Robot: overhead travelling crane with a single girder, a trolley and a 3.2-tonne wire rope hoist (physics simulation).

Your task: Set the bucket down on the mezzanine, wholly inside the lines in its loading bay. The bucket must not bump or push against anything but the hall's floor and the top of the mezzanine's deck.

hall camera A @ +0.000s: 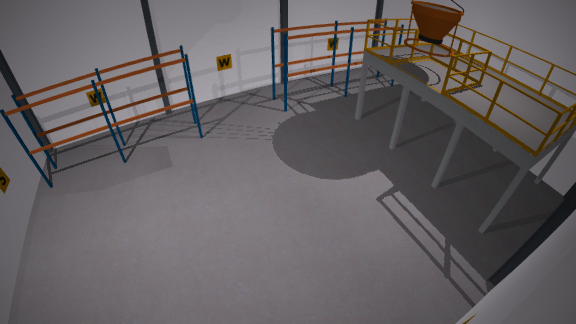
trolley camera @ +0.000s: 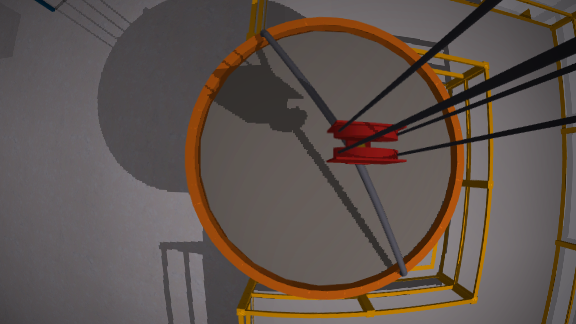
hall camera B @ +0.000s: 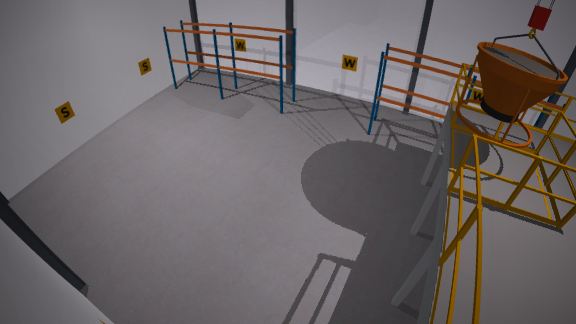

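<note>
The orange bucket, filled with grey material, hangs upright over the far end of the mezzanine. Its round foot ring is apart from the deck, and its shadow falls on the deck and the hall floor. My gripper, the hook, holds the bucket's bail below the red hook block. In the trolley camera the block hides the hook. A yellow line corner shows by the bucket's lower right rim; the bucket hides much of the bay.
Yellow railings edge the mezzanine, and a railed yellow frame stands close to the bucket. Blue and orange racks stand along the wall.
</note>
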